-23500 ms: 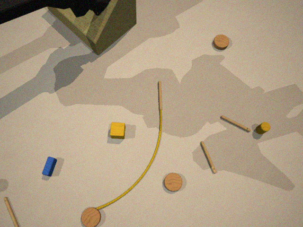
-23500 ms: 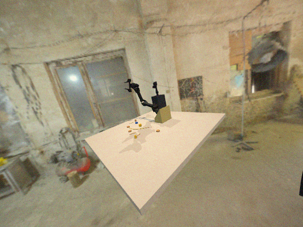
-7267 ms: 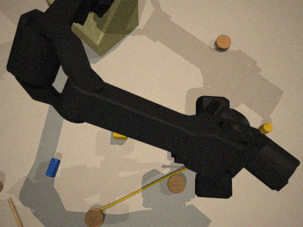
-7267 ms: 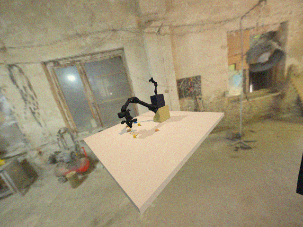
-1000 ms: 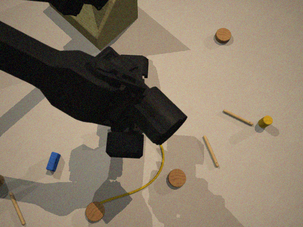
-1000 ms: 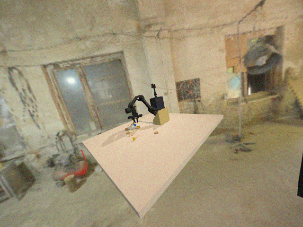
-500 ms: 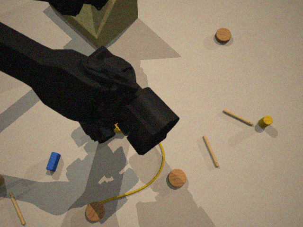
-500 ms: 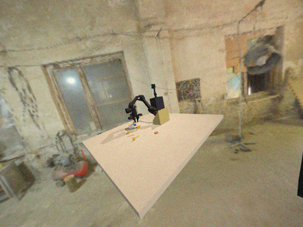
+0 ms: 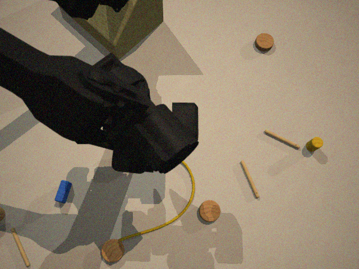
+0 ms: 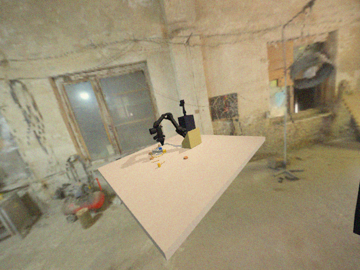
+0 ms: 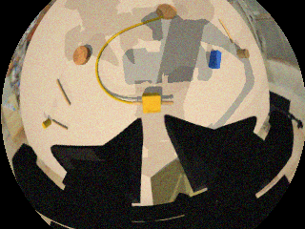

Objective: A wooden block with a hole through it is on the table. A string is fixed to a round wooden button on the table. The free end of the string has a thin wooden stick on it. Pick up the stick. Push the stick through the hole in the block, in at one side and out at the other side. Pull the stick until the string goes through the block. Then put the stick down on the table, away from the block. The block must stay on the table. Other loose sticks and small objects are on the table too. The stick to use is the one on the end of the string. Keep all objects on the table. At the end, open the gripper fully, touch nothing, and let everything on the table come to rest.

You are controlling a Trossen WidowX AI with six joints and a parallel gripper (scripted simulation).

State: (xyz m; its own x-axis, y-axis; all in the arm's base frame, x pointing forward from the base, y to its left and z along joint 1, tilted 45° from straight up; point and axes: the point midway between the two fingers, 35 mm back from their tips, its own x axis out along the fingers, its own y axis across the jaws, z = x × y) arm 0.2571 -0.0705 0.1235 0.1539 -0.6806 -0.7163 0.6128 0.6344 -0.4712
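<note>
The yellow block is 70 mm below my gripper tip. The rest, counted from my gripper tip: blue block 30 mm behind, 170 mm to the right, 80 mm below; then thin wooden stick 10 mm to the left, 80 mm below; then round wooden button 120 mm ahead, 160 mm to the right, 80 mm below.
</note>
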